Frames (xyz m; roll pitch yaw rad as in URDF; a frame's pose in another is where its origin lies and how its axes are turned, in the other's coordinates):
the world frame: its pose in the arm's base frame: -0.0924 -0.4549 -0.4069 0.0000 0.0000 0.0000
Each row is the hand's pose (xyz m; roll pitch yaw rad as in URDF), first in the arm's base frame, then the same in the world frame.
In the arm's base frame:
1: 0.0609 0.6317 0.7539 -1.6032 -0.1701 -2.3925
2: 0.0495 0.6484 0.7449 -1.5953 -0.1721 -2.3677
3: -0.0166 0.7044 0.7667 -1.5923 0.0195 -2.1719
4: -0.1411 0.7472 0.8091 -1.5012 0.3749 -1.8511
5: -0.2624 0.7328 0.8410 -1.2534 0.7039 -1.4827
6: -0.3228 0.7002 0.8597 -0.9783 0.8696 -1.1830
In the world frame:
1: 0.1533 1.0866 1.1608 -1.6032 -0.1701 -2.3925
2: 0.1419 1.1033 1.1518 -1.5953 -0.1721 -2.3677
3: 0.0758 1.1593 1.1736 -1.5923 0.0195 -2.1719
4: -0.0487 1.2021 1.2160 -1.5012 0.3749 -1.8511
5: -0.1700 1.1877 1.2479 -1.2534 0.7039 -1.4827
6: -0.2304 1.1551 1.2666 -0.9783 0.8696 -1.1830

